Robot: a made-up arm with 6 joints.
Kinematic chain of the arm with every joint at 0, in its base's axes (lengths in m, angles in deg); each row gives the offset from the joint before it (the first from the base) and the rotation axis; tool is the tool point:
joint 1: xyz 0 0 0.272 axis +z
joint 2: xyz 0 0 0 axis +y
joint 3: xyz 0 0 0.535 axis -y
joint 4: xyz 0 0 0 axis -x
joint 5: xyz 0.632 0 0 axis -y
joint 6: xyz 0 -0.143 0 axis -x
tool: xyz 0 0 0
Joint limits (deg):
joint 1: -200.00..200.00
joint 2: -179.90..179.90
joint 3: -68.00..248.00
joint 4: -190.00..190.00
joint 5: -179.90..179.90
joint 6: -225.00..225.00
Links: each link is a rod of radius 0.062 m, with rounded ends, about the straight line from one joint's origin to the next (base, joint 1, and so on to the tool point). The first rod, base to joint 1, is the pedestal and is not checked.
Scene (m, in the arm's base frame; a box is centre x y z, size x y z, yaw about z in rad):
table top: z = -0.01
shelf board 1: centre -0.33 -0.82 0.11 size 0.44 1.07 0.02 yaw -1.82
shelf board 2: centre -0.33 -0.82 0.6 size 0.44 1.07 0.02 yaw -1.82
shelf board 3: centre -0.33 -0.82 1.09 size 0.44 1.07 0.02 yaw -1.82
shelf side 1: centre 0.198 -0.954 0.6 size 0.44 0.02 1 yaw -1.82
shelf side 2: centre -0.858 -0.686 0.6 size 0.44 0.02 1 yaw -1.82
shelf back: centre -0.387 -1.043 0.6 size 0.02 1.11 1 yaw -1.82
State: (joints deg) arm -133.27 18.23 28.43 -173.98 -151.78 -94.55
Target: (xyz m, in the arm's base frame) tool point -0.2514 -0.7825 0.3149
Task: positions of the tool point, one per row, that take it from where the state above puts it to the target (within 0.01 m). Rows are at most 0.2 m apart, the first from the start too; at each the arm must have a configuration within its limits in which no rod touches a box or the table.
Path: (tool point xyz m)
1: -0.5651 -0.5572 0.8066
2: -0.6531 -0.4142 0.7347
3: -0.6976 -0.2579 0.6633
4: -0.6977 -0.1024 0.5928
5: -0.6566 0.0391 0.5247
6: -0.6200 -0.1235 0.4777
7: -0.5420 -0.2635 0.4330
8: -0.4327 -0.3705 0.3906
9: -0.3043 -0.4379 0.3512
10: -0.1702 -0.4637 0.3149
11: -0.2104 -0.5719 0.3262
12: -0.2376 -0.6793 0.3260
13: -0.2514 -0.7825 0.3149

